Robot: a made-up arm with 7 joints.
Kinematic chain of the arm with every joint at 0, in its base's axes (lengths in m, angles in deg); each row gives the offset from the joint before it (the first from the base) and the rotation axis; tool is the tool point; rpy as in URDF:
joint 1: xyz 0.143 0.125 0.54 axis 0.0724 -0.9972 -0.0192
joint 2: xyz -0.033 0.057 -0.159 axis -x
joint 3: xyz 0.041 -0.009 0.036 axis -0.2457 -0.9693 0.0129
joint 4: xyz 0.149 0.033 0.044 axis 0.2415 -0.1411 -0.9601
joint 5: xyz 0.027 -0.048 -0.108 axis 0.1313 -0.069 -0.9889
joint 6: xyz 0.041 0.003 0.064 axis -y
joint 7: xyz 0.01 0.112 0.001 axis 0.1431 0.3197 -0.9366
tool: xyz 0.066 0.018 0.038 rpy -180 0 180
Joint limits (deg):
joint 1: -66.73..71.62
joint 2: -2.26..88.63
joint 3: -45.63..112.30
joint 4: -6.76..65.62
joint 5: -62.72..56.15
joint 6: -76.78..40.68
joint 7: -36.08..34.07
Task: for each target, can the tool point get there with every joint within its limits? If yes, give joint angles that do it. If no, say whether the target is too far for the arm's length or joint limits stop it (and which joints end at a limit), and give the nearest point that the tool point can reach.
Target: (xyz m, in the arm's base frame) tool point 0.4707 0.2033 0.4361
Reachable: yes | joints -3.91 46.41 -2.41 10.05 35.57 0.64 18.42
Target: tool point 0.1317 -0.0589 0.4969
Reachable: no: joint limits stop it (at a limit: joint 1, joint 3, joint 4, joint 5) | nearest point 0.1259 -0.0126 0.4389 | short by 0.074 m
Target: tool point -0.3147 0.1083 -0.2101
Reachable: no: too far | nearest point -0.1027 0.1432 0.1391 | short by 0.410 m
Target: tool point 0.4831 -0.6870 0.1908
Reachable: no: too far | nearest point 0.3490 -0.0523 0.3075 | short by 0.659 m
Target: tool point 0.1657 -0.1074 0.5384
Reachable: no: joint limits stop it (at a limit: joint 3, joint 4, joint 5) | nearest point 0.2465 -0.0106 0.5836 | short by 0.134 m
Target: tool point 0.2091 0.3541 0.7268
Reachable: yes | joints 59.28 21.92 48.01 48.72 -43.19 -6.91 25.25
